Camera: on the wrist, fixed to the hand. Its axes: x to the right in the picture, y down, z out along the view.
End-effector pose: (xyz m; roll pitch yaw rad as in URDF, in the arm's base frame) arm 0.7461 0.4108 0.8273 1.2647 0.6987 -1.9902
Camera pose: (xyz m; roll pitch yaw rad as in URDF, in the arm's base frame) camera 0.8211 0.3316 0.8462 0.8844 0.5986 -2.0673
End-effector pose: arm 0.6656 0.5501 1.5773 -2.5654 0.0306 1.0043
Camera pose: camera 0.7646 0.5119 1.6087 -2.9003 0.1472 0.9908
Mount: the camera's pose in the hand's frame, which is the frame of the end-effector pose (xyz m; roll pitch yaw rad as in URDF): 0.0199 0.0698 -0.0836 -0.3371 -0.0904 0.0750
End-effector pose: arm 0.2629 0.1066 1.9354 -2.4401 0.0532 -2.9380
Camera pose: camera 0.2208 0.2074 1.9531 -2.7737 0.1706 -2.9367
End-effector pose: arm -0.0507 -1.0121 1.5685 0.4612 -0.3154 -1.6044
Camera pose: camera 0.0479 -1.0479 1.5330 0.1168 -0.4296 -1.5751
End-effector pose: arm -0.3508 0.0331 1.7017 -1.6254 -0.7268 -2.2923
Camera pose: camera -0.4547 0.0471 1.6662 -2.0275 -0.6442 -2.1844
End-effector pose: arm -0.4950 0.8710 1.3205 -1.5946 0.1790 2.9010
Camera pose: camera -0.4820 0.9556 1.2502 -1.9086 0.2551 2.9926
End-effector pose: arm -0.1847 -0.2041 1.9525 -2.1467 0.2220 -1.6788
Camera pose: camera -0.2940 -0.2089 1.9354 -2.4702 0.3338 -1.6417
